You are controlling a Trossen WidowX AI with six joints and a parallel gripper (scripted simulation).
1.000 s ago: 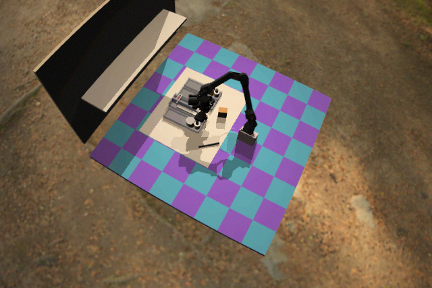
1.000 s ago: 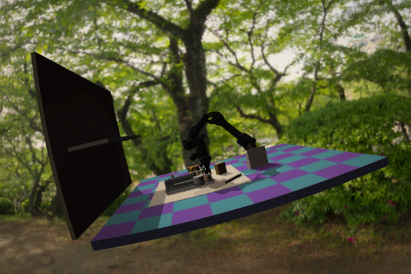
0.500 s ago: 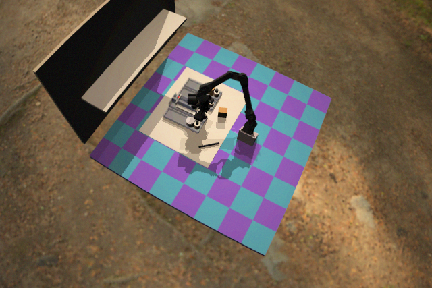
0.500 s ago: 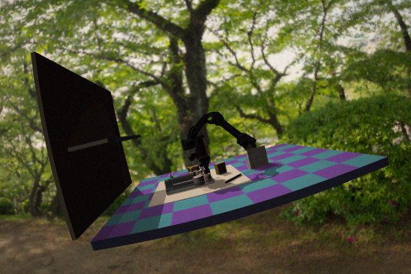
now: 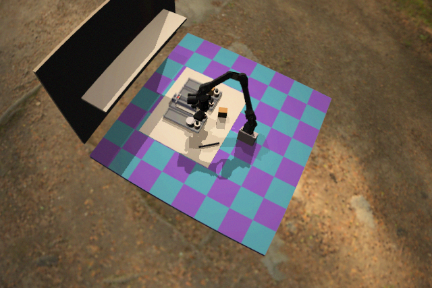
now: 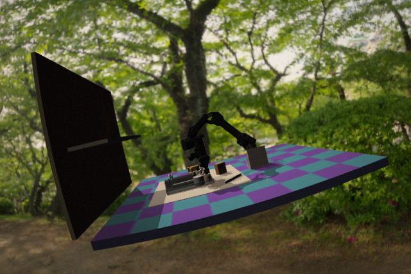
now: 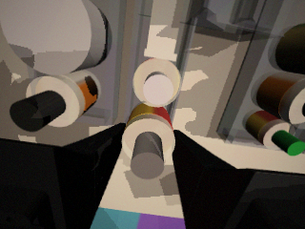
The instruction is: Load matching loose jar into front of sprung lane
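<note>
The orange-topped box lies 11 cm to the right of my gripper tip, 9 cm behind it and 3 cm below it. The rest, counted from my gripper tip: black stick (15 cm behind, 14 cm to the left, 5 cm below); then clear-walled sprung lane (15 cm ahead, 4 cm below).
</note>
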